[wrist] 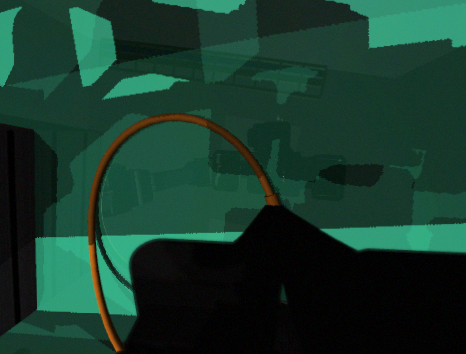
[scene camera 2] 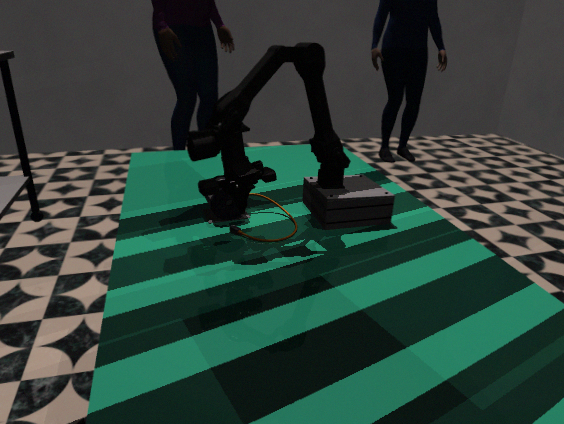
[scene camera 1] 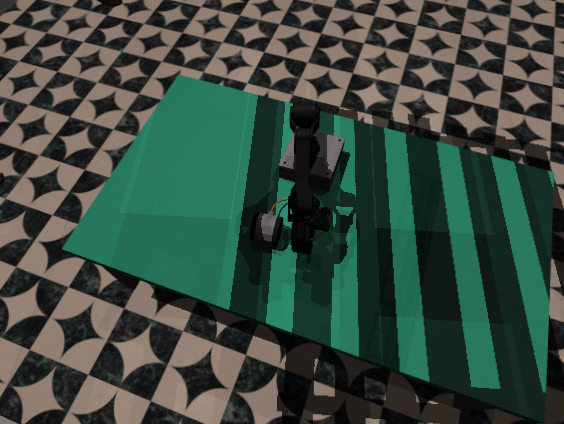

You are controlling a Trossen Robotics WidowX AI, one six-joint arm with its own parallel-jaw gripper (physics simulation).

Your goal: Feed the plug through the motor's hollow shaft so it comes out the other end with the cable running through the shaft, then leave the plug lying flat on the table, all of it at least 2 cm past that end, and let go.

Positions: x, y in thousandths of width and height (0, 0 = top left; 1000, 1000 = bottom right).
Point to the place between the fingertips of the gripper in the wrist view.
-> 585, 603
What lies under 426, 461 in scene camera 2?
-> The gripper.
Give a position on an orange cable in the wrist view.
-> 583, 561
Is the gripper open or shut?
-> Shut.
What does the gripper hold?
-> Nothing.
